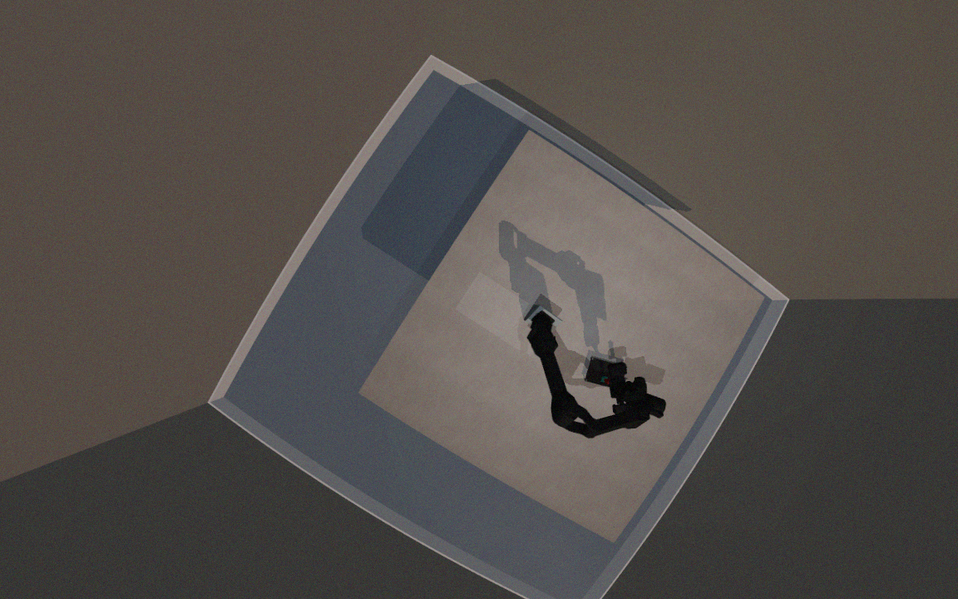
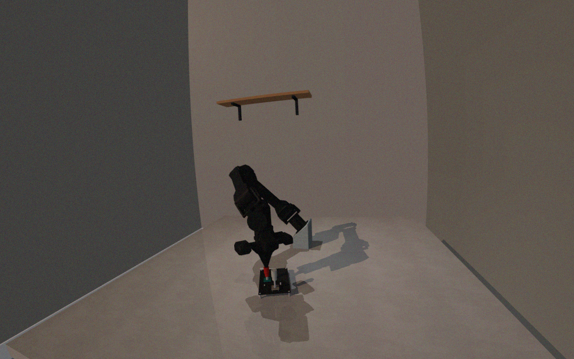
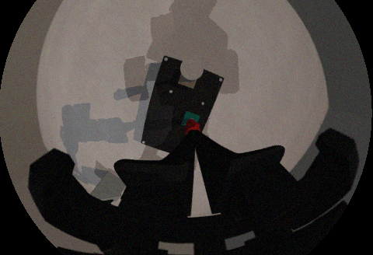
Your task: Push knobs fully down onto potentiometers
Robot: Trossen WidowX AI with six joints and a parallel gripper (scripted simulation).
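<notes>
Right now the red knob is 10 mm below my gripper tip. Also, from my gripper tip: pale grey knob: 50 mm ahead, 50 mm to the left.
</notes>
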